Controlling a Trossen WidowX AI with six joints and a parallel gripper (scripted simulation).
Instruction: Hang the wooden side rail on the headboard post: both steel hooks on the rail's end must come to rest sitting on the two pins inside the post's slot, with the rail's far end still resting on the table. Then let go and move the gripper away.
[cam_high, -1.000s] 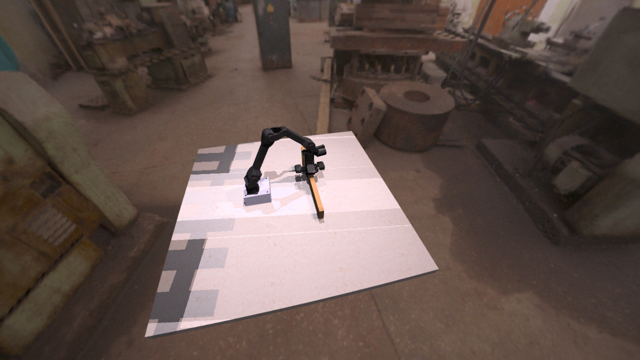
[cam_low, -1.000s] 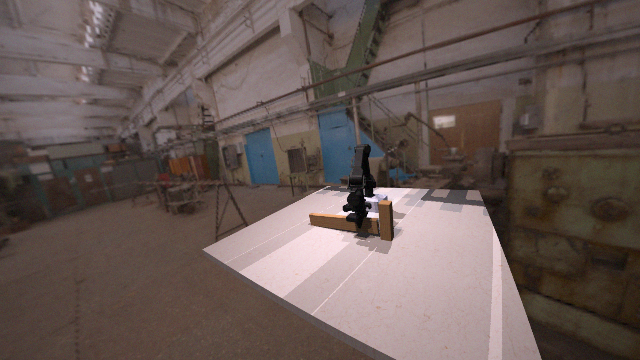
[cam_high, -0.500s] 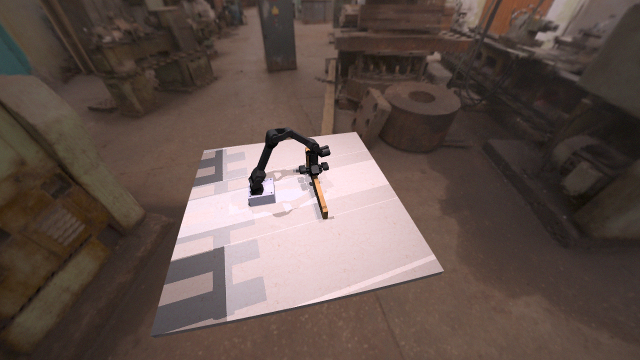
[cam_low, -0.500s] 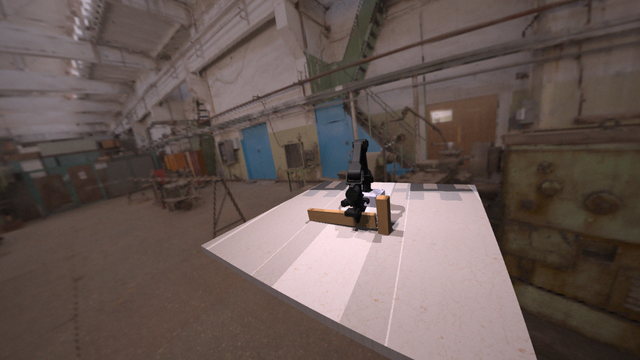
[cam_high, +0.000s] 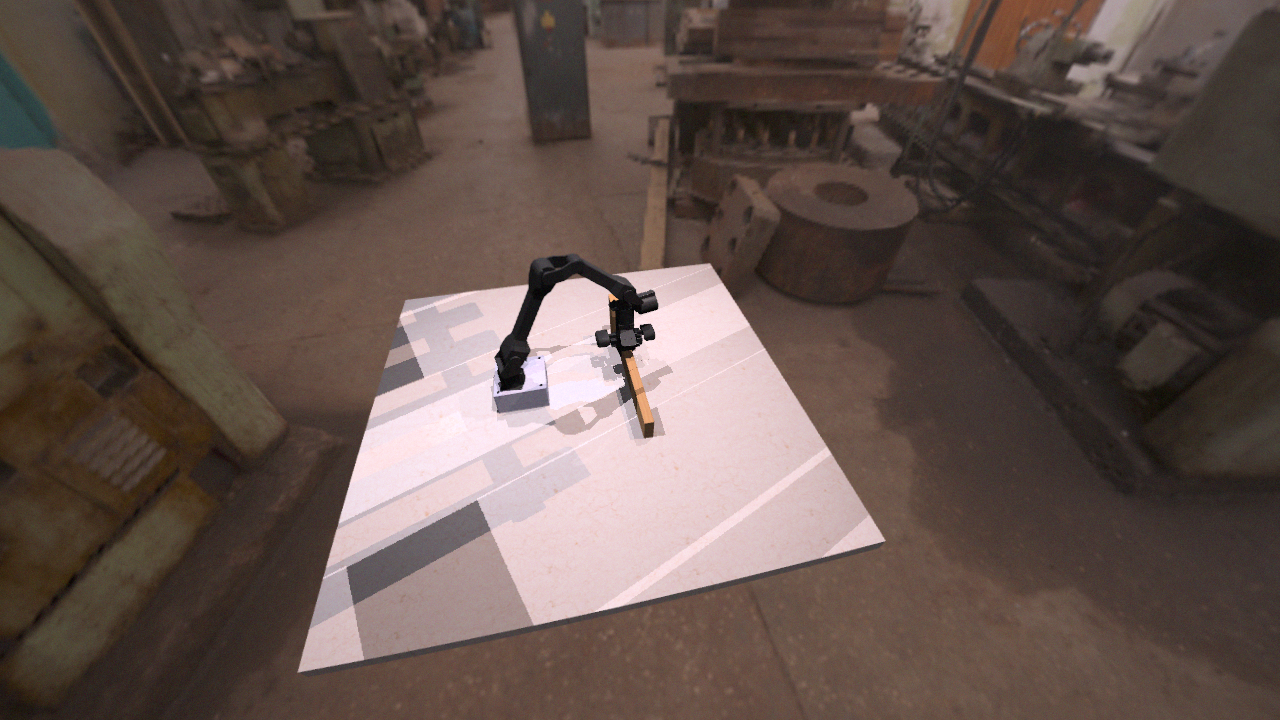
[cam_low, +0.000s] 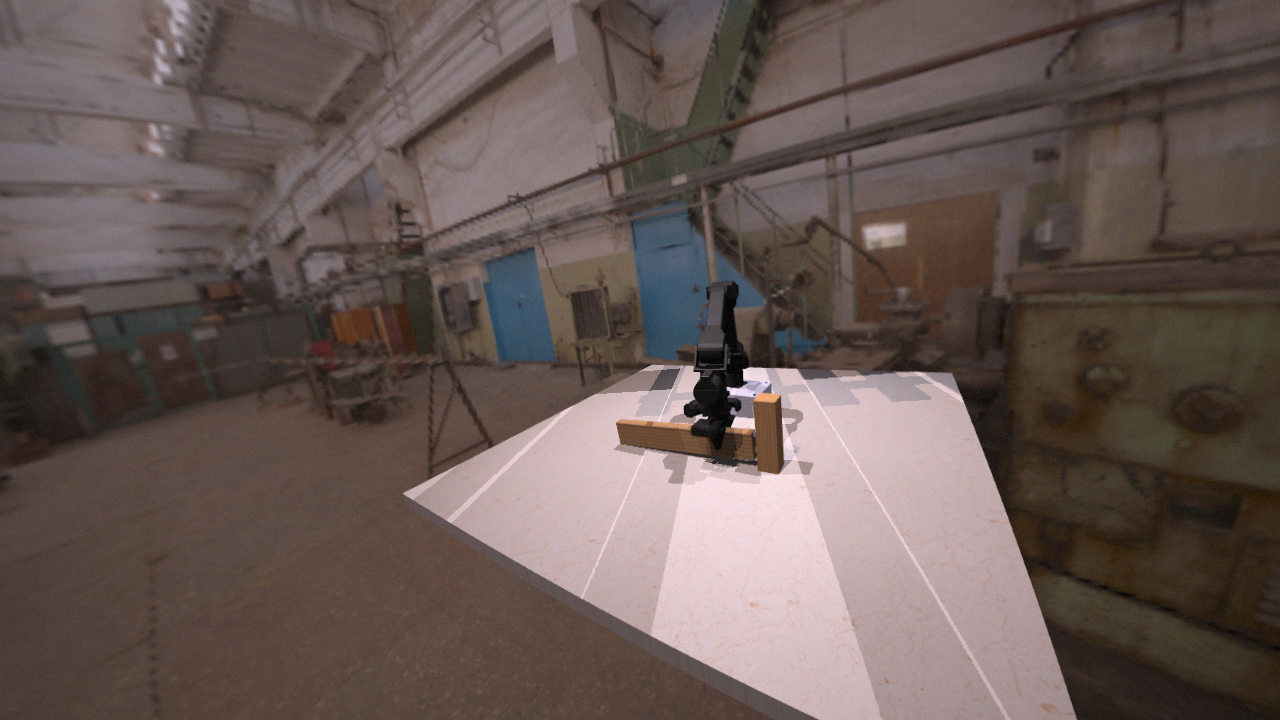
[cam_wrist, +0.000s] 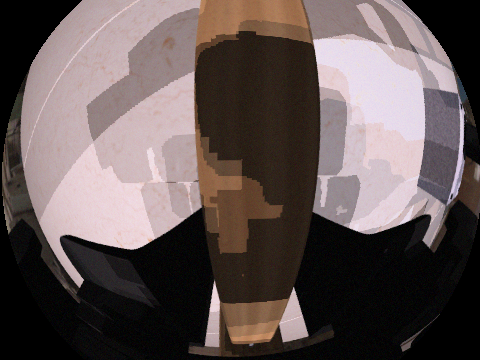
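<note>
Now: the wooden headboard post 20 mm behind my gripper tip, 120 mm to the left of it and 40 mm above it.
</note>
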